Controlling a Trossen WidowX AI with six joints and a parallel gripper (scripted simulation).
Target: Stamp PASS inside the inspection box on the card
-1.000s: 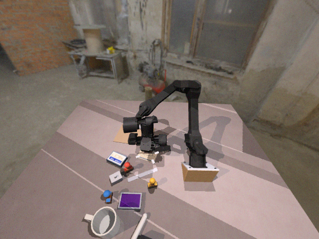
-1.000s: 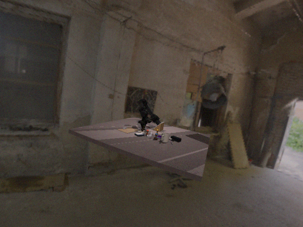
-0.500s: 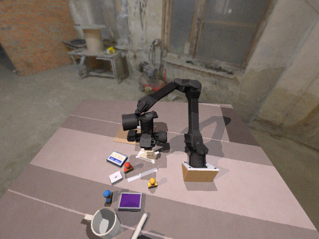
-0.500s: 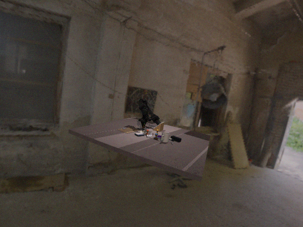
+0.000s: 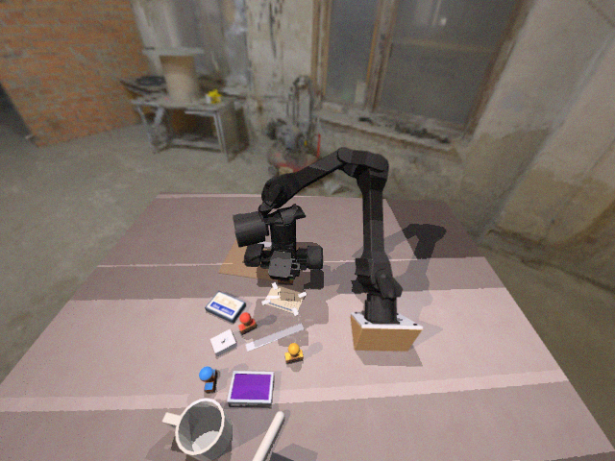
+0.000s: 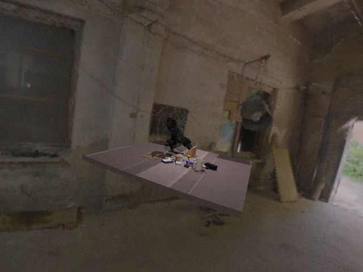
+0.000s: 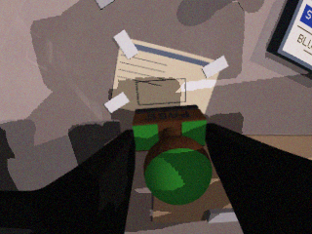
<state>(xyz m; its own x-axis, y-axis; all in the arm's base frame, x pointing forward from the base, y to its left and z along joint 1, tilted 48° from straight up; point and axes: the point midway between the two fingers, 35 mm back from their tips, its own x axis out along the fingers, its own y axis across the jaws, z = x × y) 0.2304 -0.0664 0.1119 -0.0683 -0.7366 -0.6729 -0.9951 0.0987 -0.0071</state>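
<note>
The blue-labelled tin is 16 cm ahead of my gripper tip, 8 cm below it and 4 cm to the left of it. Also, from my gripper tip: green stamp: right at my gripper tip; then card: 9 cm below, 1 cm to the left; then ruler: 12 cm to the left, 9 cm below, 2 cm ahead.
</note>
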